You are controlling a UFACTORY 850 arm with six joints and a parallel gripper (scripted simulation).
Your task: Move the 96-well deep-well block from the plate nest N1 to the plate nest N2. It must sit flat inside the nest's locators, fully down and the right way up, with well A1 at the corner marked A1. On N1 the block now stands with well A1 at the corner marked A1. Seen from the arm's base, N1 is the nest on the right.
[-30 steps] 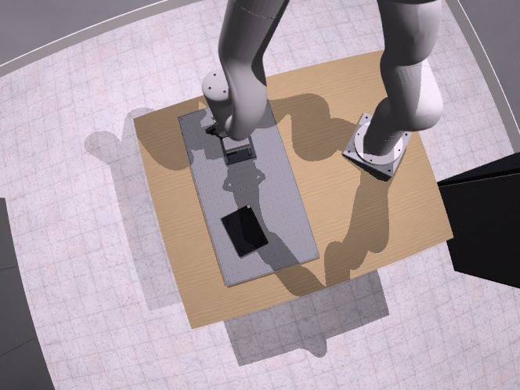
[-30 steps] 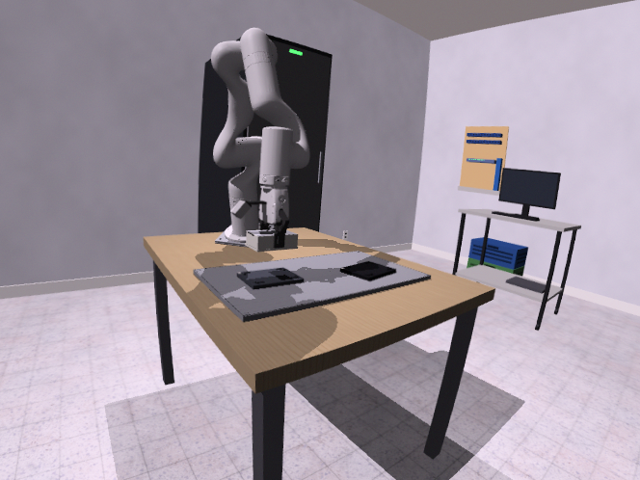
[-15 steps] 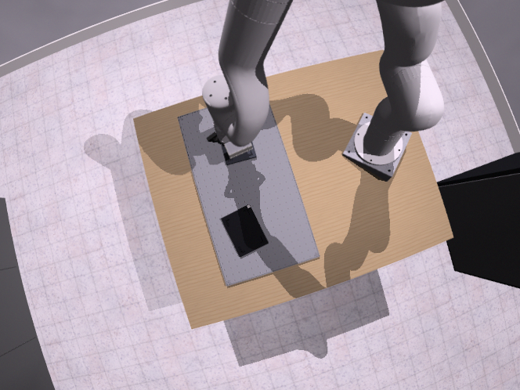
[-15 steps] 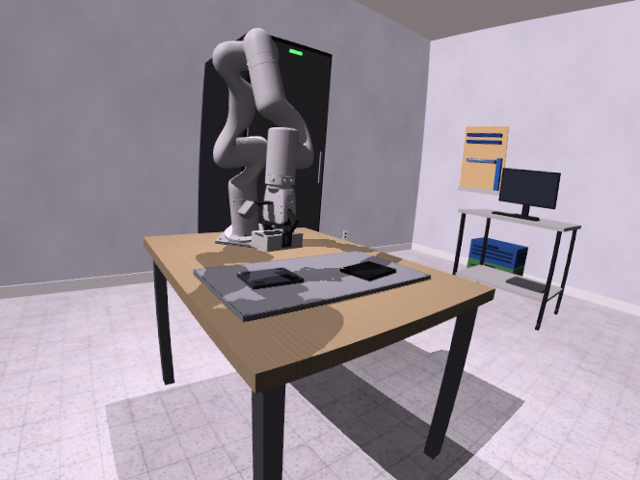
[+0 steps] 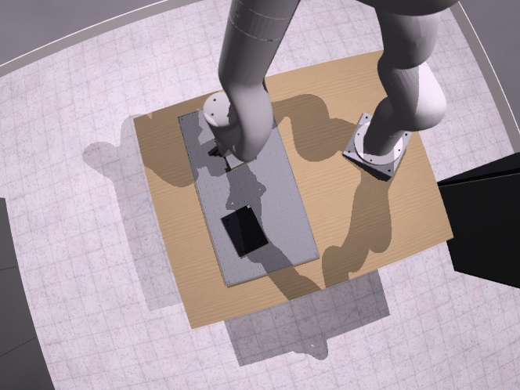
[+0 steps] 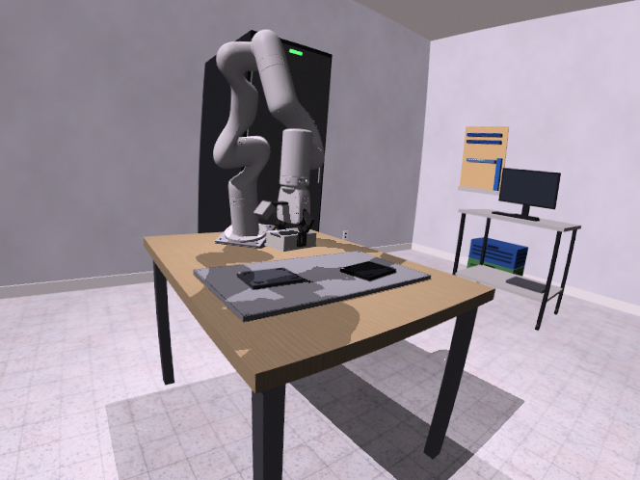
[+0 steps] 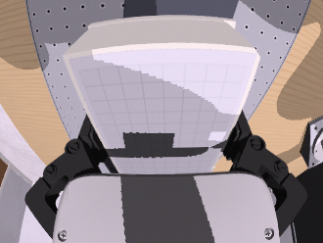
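Right now the plate nest N2 is 28 cm to the left of my hand, 11 cm below it and 7 cm ahead of it. From my hand the other things lie so: plate nest N1: 11 cm below, 6 cm to the right, 1 cm behind; then white deep-well block: right at my hand.
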